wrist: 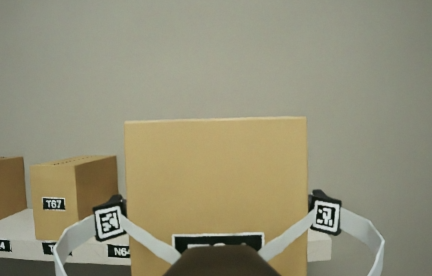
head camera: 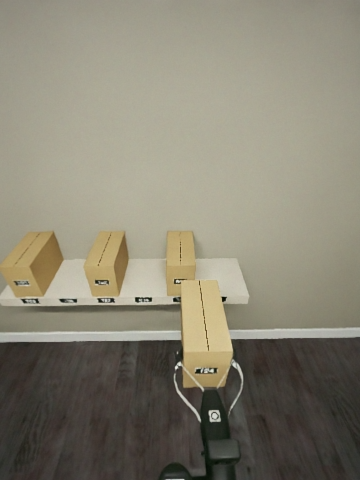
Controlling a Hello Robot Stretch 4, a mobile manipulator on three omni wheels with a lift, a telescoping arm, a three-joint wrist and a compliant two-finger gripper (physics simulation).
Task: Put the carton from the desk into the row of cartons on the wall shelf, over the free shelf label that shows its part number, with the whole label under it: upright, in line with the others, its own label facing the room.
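Places are measured from the robot's base along level axes (x ahead, y left, z up), in millimetres.
Pixels of known places: hand, its tool point: (wrist: 217,201).
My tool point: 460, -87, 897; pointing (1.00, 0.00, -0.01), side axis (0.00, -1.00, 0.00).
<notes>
For each thing: its top centre in the pictures, then the offset to it from my tool point, as dx, dy, dz. "pt": a spot on its surface instead.
- carton, centre of its top: (wrist: 216,122) (head camera: 203,310) +70, -1, +68
- shelf label, a spot on its surface: (head camera: 224,299) pt +340, -144, -209
The carton (head camera: 207,317) (wrist: 215,170) is upright between the fingers of my gripper (head camera: 206,357) (wrist: 218,214), which is shut on it. Its black label (head camera: 206,370) (wrist: 218,240) faces me; it seems to read T24 in the head view and is partly covered in the wrist view. The carton is in front of the right part of the white wall shelf (head camera: 220,275) (wrist: 319,249) in the head view. A shelf label (head camera: 224,299) near the right end is mostly hidden behind it, its text unreadable. Another shelf label (wrist: 119,251), reading N64, shows left of the carton.
Three cartons stand on the shelf: a left one (head camera: 32,260), a middle one (head camera: 106,262) (wrist: 54,185) marked T67, and a right one (head camera: 180,257) just left of and beyond the held carton. The wall (head camera: 300,200) rises behind the shelf.
</notes>
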